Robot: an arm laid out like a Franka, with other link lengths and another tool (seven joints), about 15 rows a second.
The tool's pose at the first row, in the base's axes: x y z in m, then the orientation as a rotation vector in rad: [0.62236, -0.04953, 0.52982, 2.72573, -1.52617, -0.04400]
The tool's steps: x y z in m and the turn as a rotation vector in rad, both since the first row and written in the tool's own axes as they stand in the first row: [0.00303, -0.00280, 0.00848, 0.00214, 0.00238, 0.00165]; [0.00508, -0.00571, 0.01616, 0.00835, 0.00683, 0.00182]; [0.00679, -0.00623, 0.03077, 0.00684, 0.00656, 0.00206]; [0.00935, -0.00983, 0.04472, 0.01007, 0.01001, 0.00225]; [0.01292, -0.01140, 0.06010, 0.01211, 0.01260, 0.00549]
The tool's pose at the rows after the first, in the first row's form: [0.62605, -0.05066, 0.52121, 2.72513, -1.52876, -0.03911]; [0.62934, -0.05090, 0.51342, 2.72794, -1.53062, -0.02833]; [0.63020, -0.05211, 0.49878, 2.72672, -1.53034, -0.02984]; [0.63414, -0.05243, 0.48469, 2.72763, -1.53115, -0.02267]; [0.63684, -0.05467, 0.46922, 2.72560, -1.53579, -0.01753]
